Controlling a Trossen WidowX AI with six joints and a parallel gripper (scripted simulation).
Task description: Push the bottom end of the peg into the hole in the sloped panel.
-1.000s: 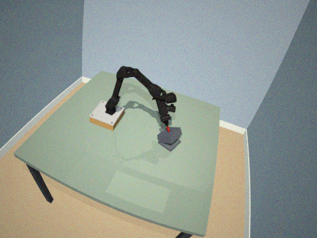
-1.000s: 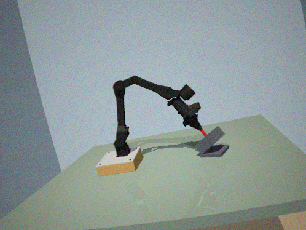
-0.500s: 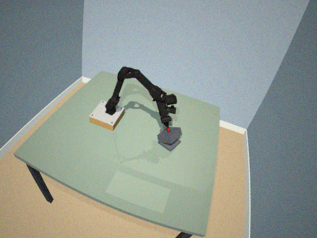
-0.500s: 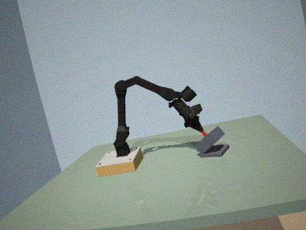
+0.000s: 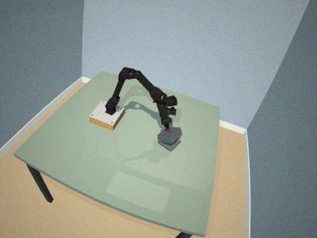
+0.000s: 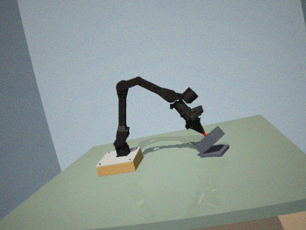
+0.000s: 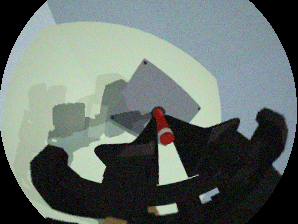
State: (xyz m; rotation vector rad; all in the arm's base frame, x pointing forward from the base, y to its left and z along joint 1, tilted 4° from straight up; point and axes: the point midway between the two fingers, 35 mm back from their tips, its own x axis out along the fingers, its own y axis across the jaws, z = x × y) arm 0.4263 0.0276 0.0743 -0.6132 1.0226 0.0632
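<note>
My gripper tip is 20 mm short of the grey sloped panel, 10 mm to the left of it and 40 mm above it. From my gripper tip the other things lie so: red peg 10 mm behind, 10 mm above.
</note>
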